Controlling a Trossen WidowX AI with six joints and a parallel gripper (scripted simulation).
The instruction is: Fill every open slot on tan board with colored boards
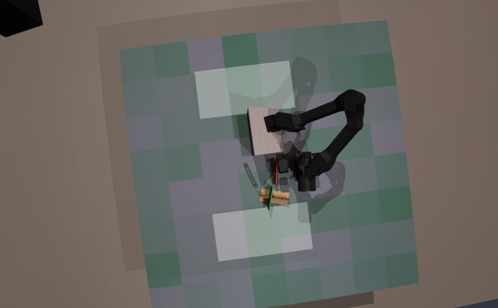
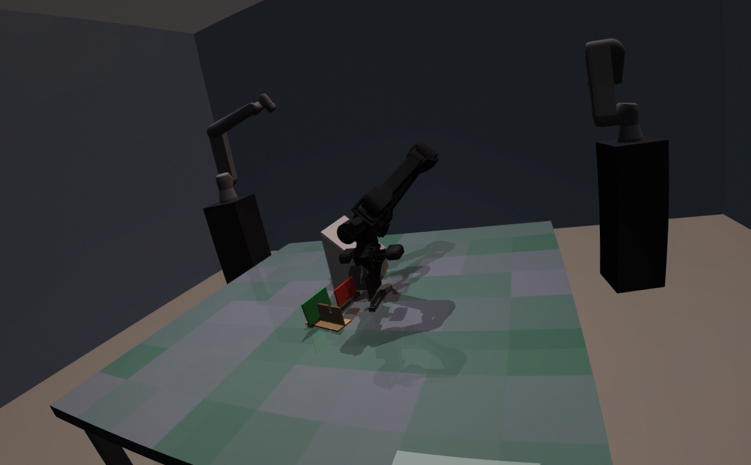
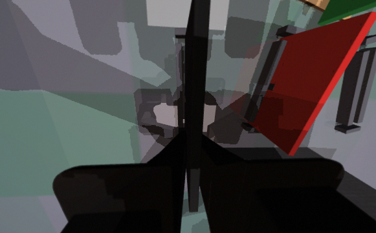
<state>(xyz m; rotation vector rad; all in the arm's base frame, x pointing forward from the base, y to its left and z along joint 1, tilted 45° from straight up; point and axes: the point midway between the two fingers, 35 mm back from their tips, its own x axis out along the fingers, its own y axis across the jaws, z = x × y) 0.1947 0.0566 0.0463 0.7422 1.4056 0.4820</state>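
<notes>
Now: the tan board 13 cm ahead of my gripper tip, 13 cm to the right of it and 4 cm below it. The rest, counted from my gripper tip: red board 2 cm ahead, 10 cm to the right, 3 cm below; green board 12 cm ahead, 15 cm to the right, 2 cm below; black board 3 cm ahead.
</notes>
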